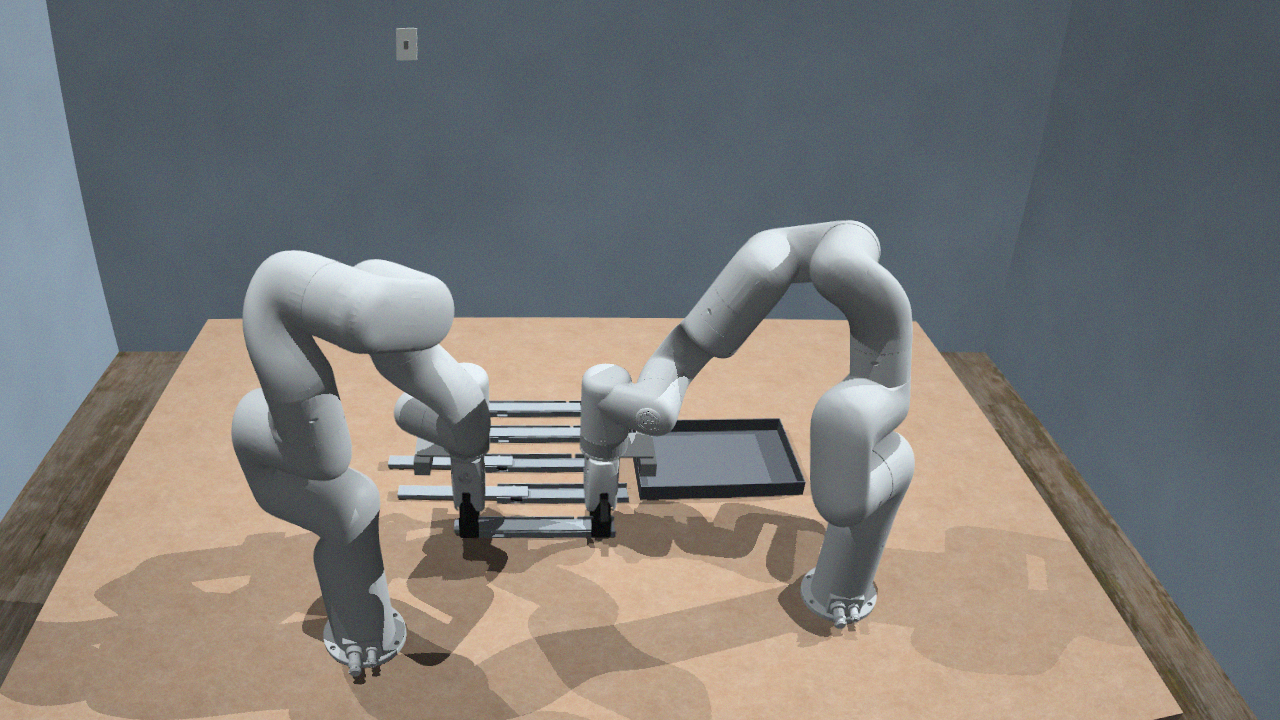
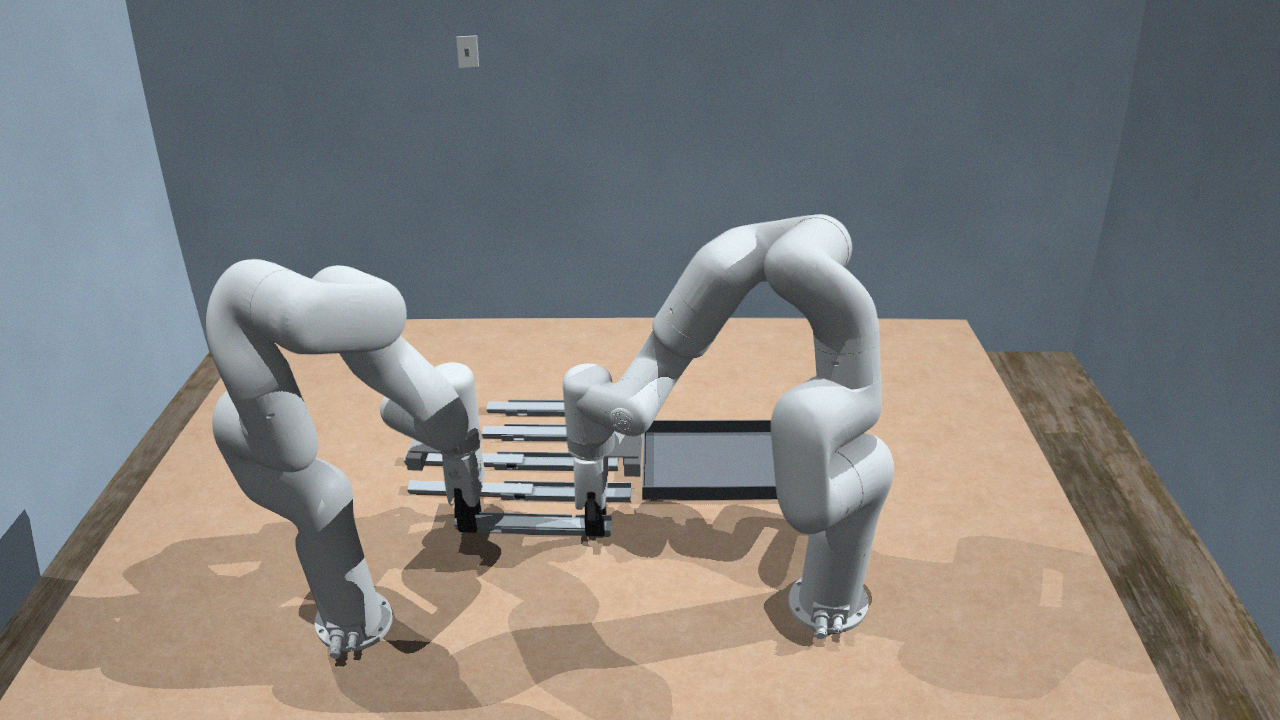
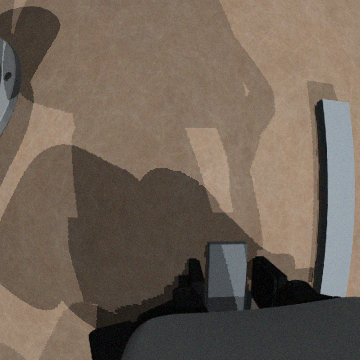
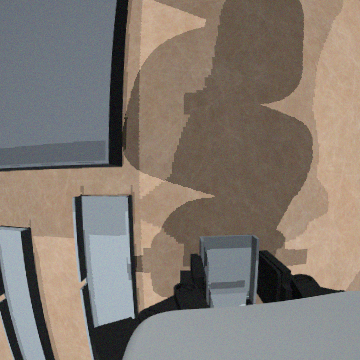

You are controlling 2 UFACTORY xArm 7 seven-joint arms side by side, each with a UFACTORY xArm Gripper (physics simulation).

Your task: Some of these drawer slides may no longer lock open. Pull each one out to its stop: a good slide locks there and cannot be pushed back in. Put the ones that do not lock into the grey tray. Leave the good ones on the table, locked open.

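Places are measured from the left arm's base along level axes (x ahead, y left, z up), in centimetres.
Where they show: left gripper, fingertip midpoint: (image 1: 470, 527) (image 2: 470, 522) (image 3: 224, 276); right gripper, fingertip midpoint: (image 1: 599, 526) (image 2: 596, 525) (image 4: 227, 271); left arm's base, link origin: (image 1: 365, 635) (image 2: 354, 621); right arm's base, link origin: (image 1: 837, 594) (image 2: 828, 603).
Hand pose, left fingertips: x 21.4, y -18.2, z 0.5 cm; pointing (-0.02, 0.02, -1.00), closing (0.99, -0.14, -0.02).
Each offset is from my left fingertips to the top centre of the thing. "spot": to the spot under its first point.
The nearest drawer slide (image 1: 537, 527) (image 2: 528, 524) (image 3: 221, 275) (image 4: 225, 267) lies pushed together on the table. My left gripper (image 1: 469, 523) (image 2: 466, 517) (image 3: 224, 276) is shut on its left end, and my right gripper (image 1: 601, 523) (image 2: 594, 519) (image 4: 227, 271) is shut on its right end. The second slide (image 1: 425, 492) (image 2: 429, 488) (image 3: 340, 200) (image 4: 111, 270) lies behind it, extended to the left. The third slide {spot: dx +15.7, dy -15.3, dz -0.3 cm} (image 1: 544, 463) (image 2: 501, 459) is also extended to the left. The fourth slide {dx +24.7, dy -13.0, dz +0.7 cm} (image 1: 537, 434) (image 2: 528, 432) and fifth slide {dx +33.1, dy -13.7, dz +0.7 cm} (image 1: 537, 408) (image 2: 528, 407) lie farther back, partly hidden by my arms. The grey tray {dx +10.9, dy -46.5, dz +2.5 cm} (image 1: 720, 490) (image 2: 707, 492) (image 4: 120, 75) holds no slide.
The tray stands to the right of the slides, between them and my right arm's base (image 1: 839, 598) (image 2: 827, 610). My left arm's base (image 1: 365, 640) (image 2: 353, 626) stands at the front left. The second slide lies close behind both grippers.
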